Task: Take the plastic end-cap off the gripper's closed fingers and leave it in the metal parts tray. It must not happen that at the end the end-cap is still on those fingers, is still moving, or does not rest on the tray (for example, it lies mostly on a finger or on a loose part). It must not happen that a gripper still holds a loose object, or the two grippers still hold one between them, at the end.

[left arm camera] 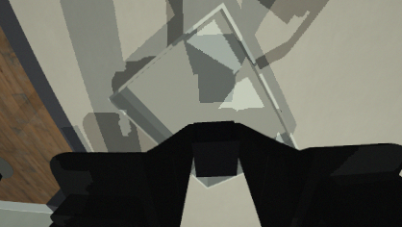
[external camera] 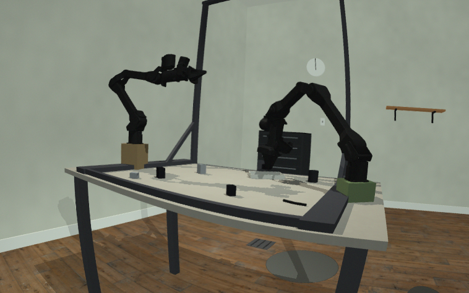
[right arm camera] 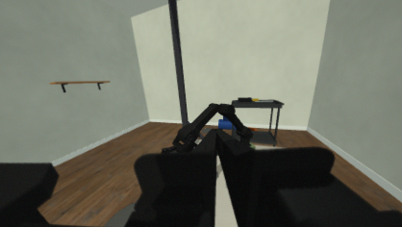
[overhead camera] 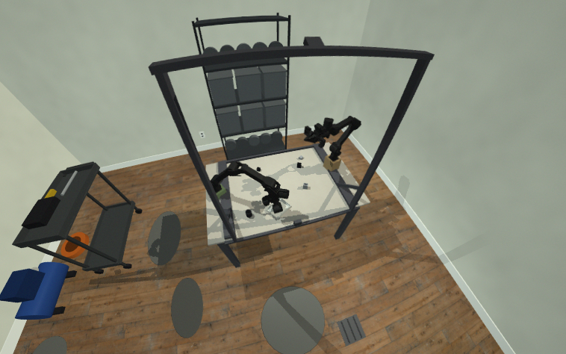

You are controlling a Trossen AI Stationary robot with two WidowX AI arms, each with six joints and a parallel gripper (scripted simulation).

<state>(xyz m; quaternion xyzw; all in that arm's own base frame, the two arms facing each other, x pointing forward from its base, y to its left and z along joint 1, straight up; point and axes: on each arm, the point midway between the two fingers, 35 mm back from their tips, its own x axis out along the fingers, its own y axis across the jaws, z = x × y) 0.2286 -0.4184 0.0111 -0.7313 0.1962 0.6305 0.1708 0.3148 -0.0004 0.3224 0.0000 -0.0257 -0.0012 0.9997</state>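
Right now my left hand is 20 mm to the left of the metal parts tray and 60 mm above it. From my left hand the other things lie so: black plastic end-cap: 20 mm to the right, 30 mm below.
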